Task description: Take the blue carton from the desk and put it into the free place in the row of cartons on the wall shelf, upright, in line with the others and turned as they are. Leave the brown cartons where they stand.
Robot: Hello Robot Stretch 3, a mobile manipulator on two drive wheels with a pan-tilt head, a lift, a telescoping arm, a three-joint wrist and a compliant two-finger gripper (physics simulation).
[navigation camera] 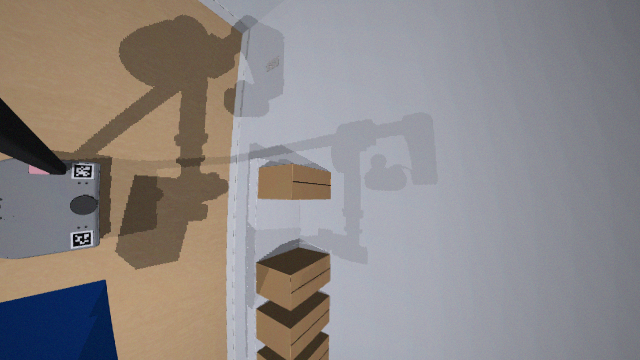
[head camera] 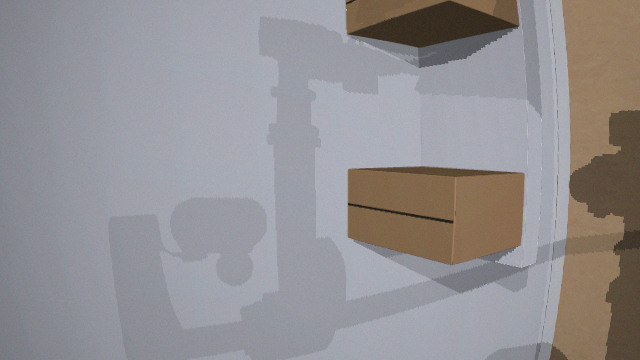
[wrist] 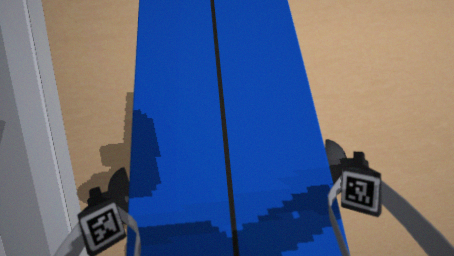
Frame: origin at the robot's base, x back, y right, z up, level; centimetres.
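Where they show: gripper, fingertip midpoint: (wrist: 228, 173); robot's base, origin of the base link: (navigation camera: 83, 203).
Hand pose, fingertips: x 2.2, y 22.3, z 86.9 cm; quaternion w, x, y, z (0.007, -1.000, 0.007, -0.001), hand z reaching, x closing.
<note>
Things, the pixels of their centre, and the offset from my fingertips. "*": a spot on its surface instead.
- blue carton, body centre: (wrist: 225, 126) dx +0.4, dy +2.7, dz -7.0 cm
- wall shelf, surface spot: (head camera: 534, 200) * dx -47.5, dy -28.7, dz -23.2 cm
- end carton, body centre: (head camera: 435, 207) (navigation camera: 296, 184) dx -60.6, dy -29.4, dz -11.6 cm
- neighbouring carton, surface spot: (head camera: 435, 25) * dx -57.1, dy +0.5, dz -10.6 cm
- wall outlet, body centre: (navigation camera: 272, 63) dx -77.3, dy -108.6, dz -46.8 cm
The blue carton (navigation camera: 50, 325) (wrist: 220, 100) is between the two fingertips of my gripper (wrist: 228, 173), which press on its opposite sides, with floor behind it. Its lower part in the navigation view is cut off by the frame. The wall shelf (head camera: 534, 200) (navigation camera: 253, 210) bears the row of brown cartons. In the head view an end carton (head camera: 400, 200) stands apart from the neighbouring carton (head camera: 435, 25), with a free gap between them. In the navigation view the end carton (navigation camera: 275, 182) and its neighbour (navigation camera: 273, 280) stand either side of that gap, and more brown cartons follow.
The robot's base (navigation camera: 40, 215) and a dark mast part (navigation camera: 30, 140) show at the left of the navigation view. The wall (head camera: 175, 150) (navigation camera: 475, 200) carries robot shadows. A grey-white wall edge (wrist: 20, 125) runs along the left of the wrist view, beside the carton. A wall outlet (navigation camera: 272, 63) also shows.
</note>
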